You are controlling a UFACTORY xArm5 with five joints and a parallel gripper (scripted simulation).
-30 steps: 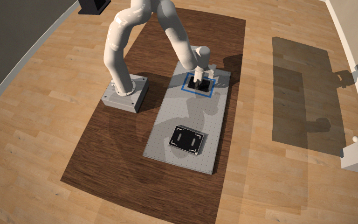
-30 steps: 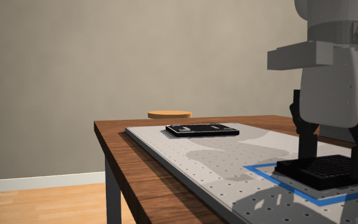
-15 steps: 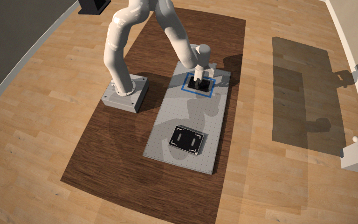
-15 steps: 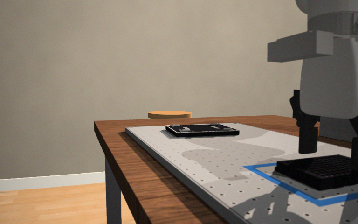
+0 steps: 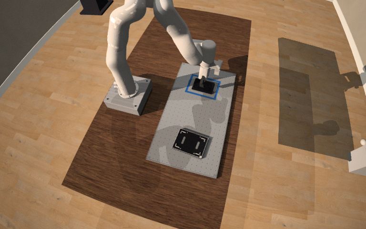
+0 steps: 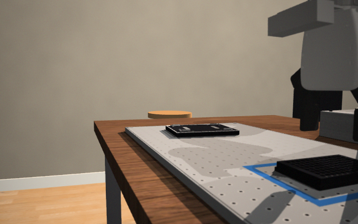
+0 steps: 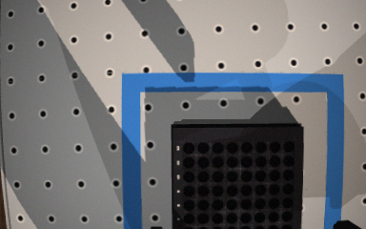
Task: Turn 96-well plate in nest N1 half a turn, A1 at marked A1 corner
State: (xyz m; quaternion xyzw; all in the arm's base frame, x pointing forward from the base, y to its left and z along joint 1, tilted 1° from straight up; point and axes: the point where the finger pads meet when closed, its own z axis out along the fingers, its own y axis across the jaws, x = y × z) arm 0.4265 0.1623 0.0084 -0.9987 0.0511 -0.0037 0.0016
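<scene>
Now: hand 60 mm above the black 96-well plate. Round my hand: black plate nest: 390 mm to the right, 60 mm below.
</scene>
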